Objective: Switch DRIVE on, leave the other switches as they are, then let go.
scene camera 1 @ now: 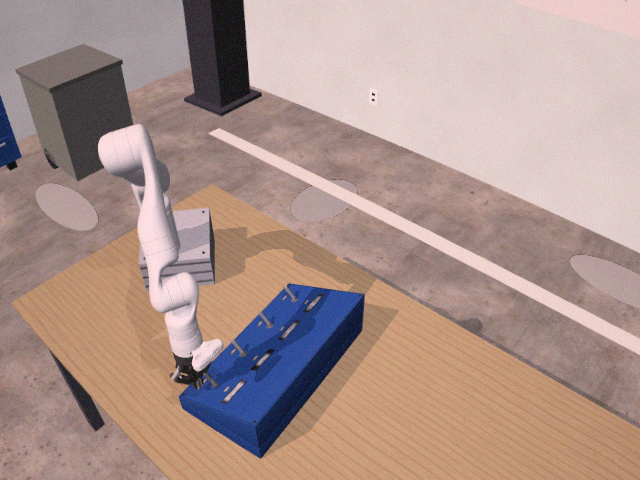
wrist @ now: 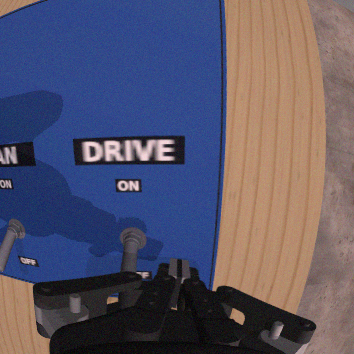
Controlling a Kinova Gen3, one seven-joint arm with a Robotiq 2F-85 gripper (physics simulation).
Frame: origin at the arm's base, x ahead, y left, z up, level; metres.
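Seen in the pictures: gripper, fingertip midpoint: [scene camera 1: 198, 386] [wrist: 176, 270].
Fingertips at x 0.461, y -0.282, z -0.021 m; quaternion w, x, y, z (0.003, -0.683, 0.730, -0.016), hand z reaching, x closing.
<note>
A point is followed by its place in that frame.
The blue switch box [scene camera 1: 330, 315] @[x 0.589, y 0.092, z 0.015 m] [wrist: 125, 65] @[x 0.600, y -0.232, z 0.006 m] stands on the table. The DRIVE label [wrist: 129, 150] @[x 0.545, y -0.240, z -0.014 m] and its ON mark [wrist: 128, 185] @[x 0.520, y -0.240, z -0.024 m] face the wrist camera. The DRIVE lever [scene camera 1: 210, 381] @[x 0.472, y -0.250, z -0.023 m] [wrist: 129, 260] @[x 0.466, y -0.247, z -0.015 m] leans toward its OFF mark, which is partly covered; its outer end is hidden behind the gripper in the wrist view. The neighbouring lever [scene camera 1: 238, 347] @[x 0.453, y -0.129, z -0.016 m] [wrist: 7, 247] @[x 0.451, y -0.132, z -0.017 m], with a label ending in "AN", also leans toward OFF. My gripper [scene camera 1: 199, 384] @[x 0.461, y -0.282, z -0.021 m] [wrist: 176, 270] @[x 0.461, y -0.282, z -0.021 m] is shut and empty, its fingertips low beside the DRIVE lever, to the right of it in the wrist view.
Two further levers [scene camera 1: 265, 319] @[x 0.441, y -0.010, z -0.017 m] [scene camera 1: 291, 293] @[x 0.431, y 0.112, z -0.017 m] stand along the same box. A grey box [scene camera 1: 201, 235] @[x 0.050, y 0.108, z 0.004 m] stands on the wooden table [scene camera 1: 439, 392] @[x 0.919, y 0.154, z -0.127 m] behind the arm's forearm. A grey cabinet [scene camera 1: 95, 113] and a dark pillar [scene camera 1: 227, 51] stand on the floor beyond the table.
</note>
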